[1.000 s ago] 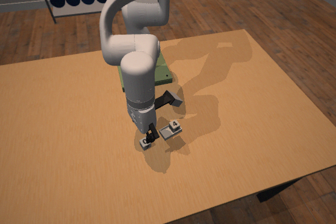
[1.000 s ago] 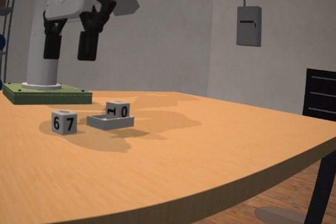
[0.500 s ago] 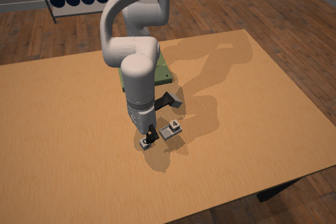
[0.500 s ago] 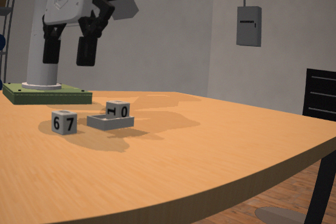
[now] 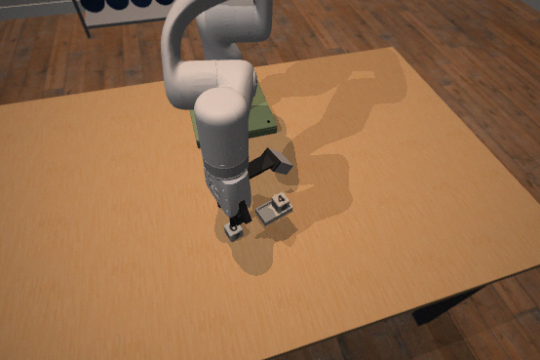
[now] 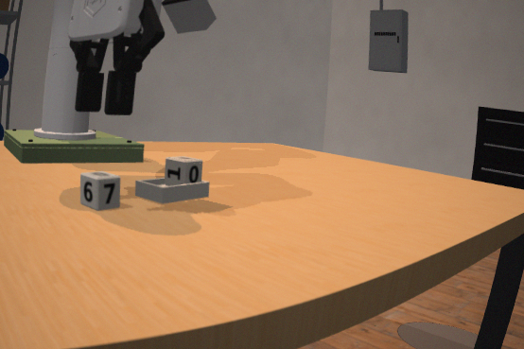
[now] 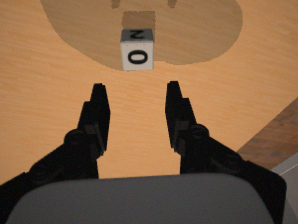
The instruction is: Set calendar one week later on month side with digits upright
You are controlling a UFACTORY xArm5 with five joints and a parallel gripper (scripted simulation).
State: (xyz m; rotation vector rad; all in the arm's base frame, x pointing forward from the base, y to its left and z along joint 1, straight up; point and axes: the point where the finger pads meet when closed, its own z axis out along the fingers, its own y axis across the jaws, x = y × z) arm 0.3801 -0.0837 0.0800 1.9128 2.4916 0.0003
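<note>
Now: hand 9 cm above the digit cube. The rest, counted from my hand: tray: 3 cm behind, 11 cm to the left, 10 cm below.
</note>
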